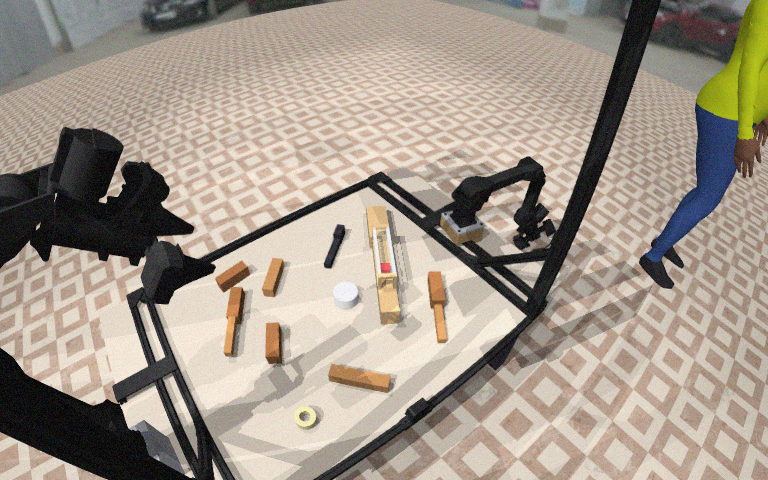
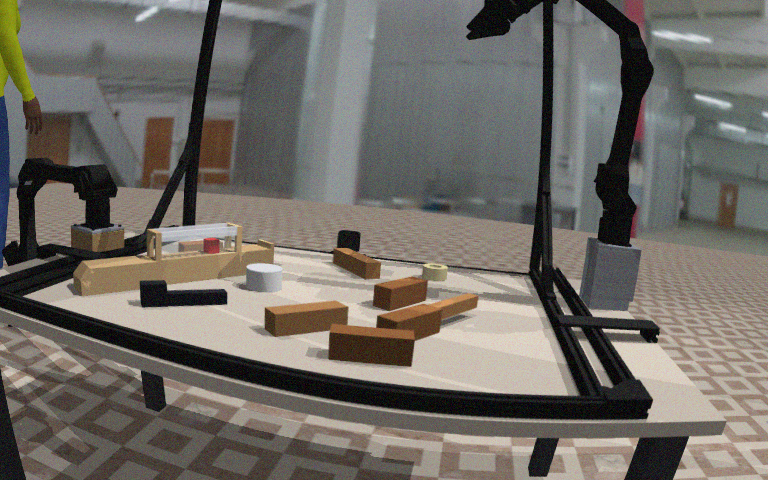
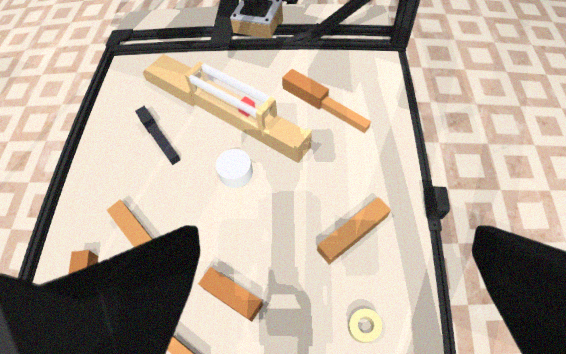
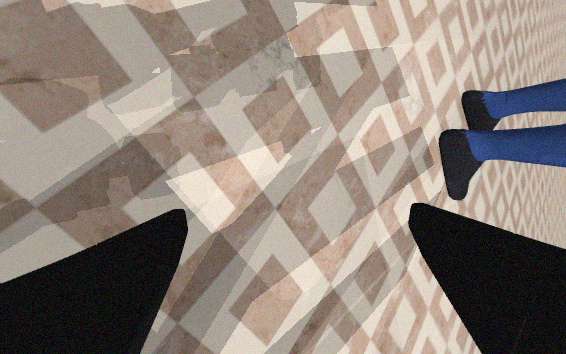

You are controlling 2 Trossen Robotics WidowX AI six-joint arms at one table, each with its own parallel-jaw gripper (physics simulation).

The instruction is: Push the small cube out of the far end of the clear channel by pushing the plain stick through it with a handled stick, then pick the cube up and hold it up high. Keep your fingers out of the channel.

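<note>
A small red cube (image 1: 386,268) (image 2: 211,245) (image 3: 247,105) sits inside the clear channel (image 1: 380,248) (image 2: 192,233) (image 3: 229,89) on its tan base (image 1: 389,307). A long plain orange bar (image 1: 359,377) (image 3: 353,230) (image 2: 356,263) lies near the table's front. An orange handled stick (image 1: 437,305) (image 3: 325,100) lies right of the channel, a second one (image 1: 233,319) at the left, and a black one (image 1: 334,245) (image 3: 157,135) behind. My left gripper (image 1: 198,250) is open and empty, high over the left edge. My right gripper (image 1: 532,230) (image 4: 298,216) is open and empty, off the table over the floor.
A white cylinder (image 1: 346,294) (image 3: 234,168) (image 2: 264,277) stands left of the channel. A yellow ring (image 1: 306,416) (image 3: 365,324) lies at the front. Orange blocks (image 1: 273,276) (image 1: 232,275) (image 1: 273,342) lie at the left. A black frame (image 1: 287,216) borders the table.
</note>
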